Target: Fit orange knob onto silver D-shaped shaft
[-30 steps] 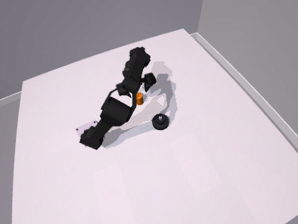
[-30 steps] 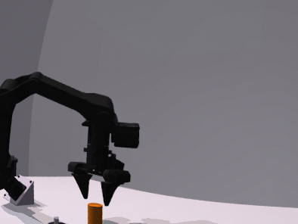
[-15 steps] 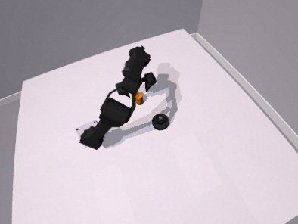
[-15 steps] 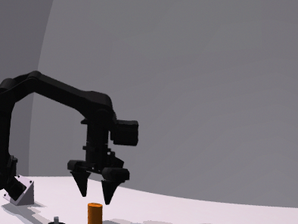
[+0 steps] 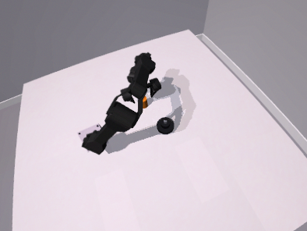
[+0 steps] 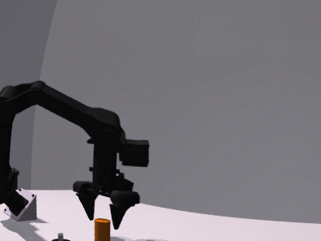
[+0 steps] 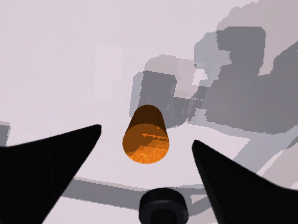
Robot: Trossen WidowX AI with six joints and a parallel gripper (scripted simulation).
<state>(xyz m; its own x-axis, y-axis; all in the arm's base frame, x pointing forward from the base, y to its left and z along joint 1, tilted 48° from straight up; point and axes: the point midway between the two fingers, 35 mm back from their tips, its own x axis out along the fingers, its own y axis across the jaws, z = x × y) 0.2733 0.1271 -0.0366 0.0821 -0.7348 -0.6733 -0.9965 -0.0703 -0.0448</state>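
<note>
Right now my gripper tip is right at the orange knob. The rest, counted from my gripper tip: round pedestal 5 cm ahead, 16 cm to the right, 2 cm below.
</note>
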